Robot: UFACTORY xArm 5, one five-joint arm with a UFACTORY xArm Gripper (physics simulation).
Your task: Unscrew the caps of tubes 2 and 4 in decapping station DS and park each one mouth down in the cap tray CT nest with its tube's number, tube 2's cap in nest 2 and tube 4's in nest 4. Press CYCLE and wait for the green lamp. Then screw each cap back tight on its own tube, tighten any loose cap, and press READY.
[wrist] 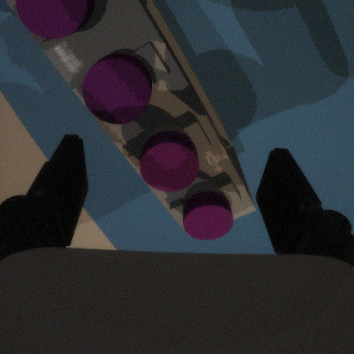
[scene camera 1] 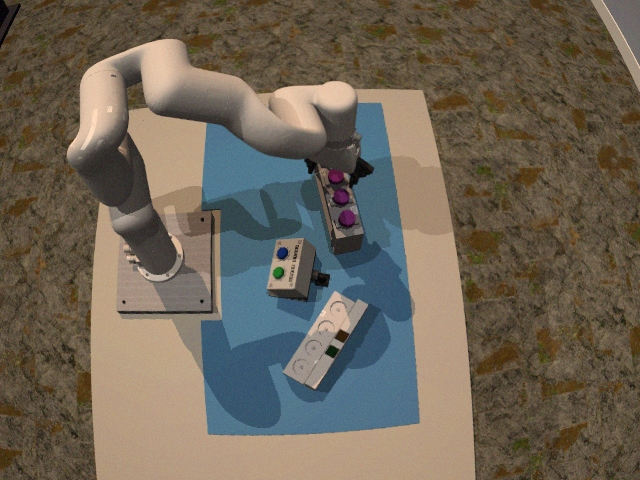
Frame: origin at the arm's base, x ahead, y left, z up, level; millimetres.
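Where they show: gripper, between the fingertips: (wrist: 175, 166) (scene camera 1: 332, 175); arm's base, origin of its link: (scene camera 1: 159, 257).
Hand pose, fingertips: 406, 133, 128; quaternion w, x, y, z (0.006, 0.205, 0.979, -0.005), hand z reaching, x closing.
Note:
Things, the pixels of their top centre, and the offset from my fingertips, as dx, dy, dz. "*": a spot on its surface instead. Level surfaces: height alone.
- white cap tray CT, a spot on its surface: (scene camera 1: 318, 336) * -35, -315, -135
- control box, centre of its top: (scene camera 1: 291, 261) -89, -169, -62
- blue button, centre of its top: (scene camera 1: 282, 251) -107, -143, -71
- green button, centre of its top: (scene camera 1: 278, 271) -115, -187, -71
- black fitting, a spot on its surface: (scene camera 1: 321, 279) * -25, -186, -131
- brown square, a spot on its surface: (scene camera 1: 342, 335) * +14, -324, -92
- dark green square, a spot on its surface: (scene camera 1: 331, 350) * -10, -356, -92
- blue mat, height of its surface: dz -146
The decapping station DS (scene camera 1: 347, 241) (wrist: 122, 25) is a long grey block with a row of purple caps. In the wrist view, four caps show: one cut off at the top left (wrist: 52, 15), one below it (wrist: 117, 90), a third (wrist: 170, 162) and an end one (wrist: 207, 220). All sit on the block. My gripper (scene camera 1: 332, 173) (wrist: 175, 166) is open and empty above its far end, fingers on either side of the row. The white cap tray CT (scene camera 1: 318, 336) has four round nests, with no caps in them. A control box (scene camera 1: 290, 281) carries a blue button (scene camera 1: 282, 252) and a green button (scene camera 1: 278, 272).
A black fitting (scene camera 1: 321, 279) sticks out from the control box between the station and the tray. A brown square (scene camera 1: 342, 335) and a dark green square (scene camera 1: 331, 350) are on the tray's raised strip. The blue mat (scene camera 1: 248, 408) lies under these objects. The arm's base plate (scene camera 1: 165, 304) is at left.

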